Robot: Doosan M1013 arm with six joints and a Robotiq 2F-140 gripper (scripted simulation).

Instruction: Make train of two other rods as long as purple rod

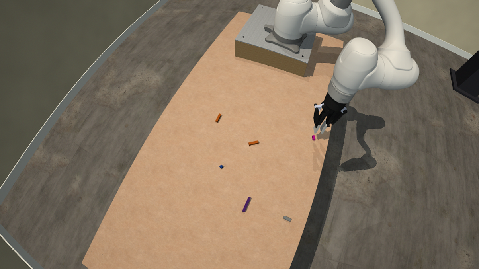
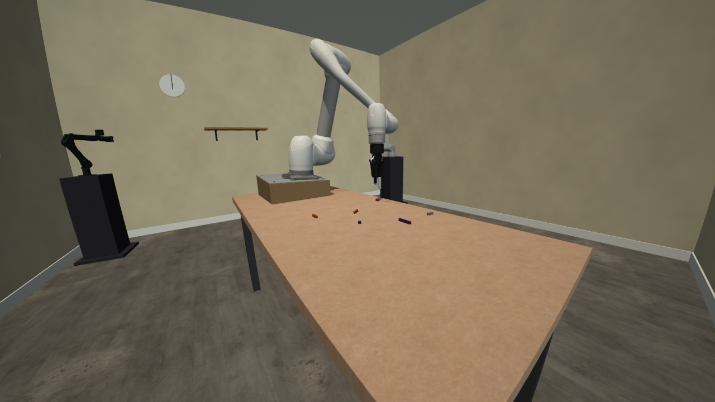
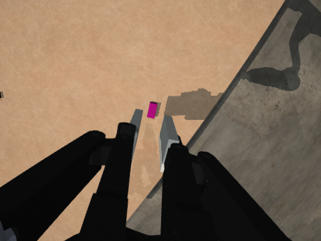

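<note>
The magenta rod lies 100 mm below my hand. The rest, counted from my hand: purple rod: 380 mm ahead, 130 mm to the right, 100 mm below; then grey rod: 360 mm ahead, 100 mm below, 30 mm to the left; then orange rod: 220 mm to the right, 140 mm ahead, 100 mm below.
</note>
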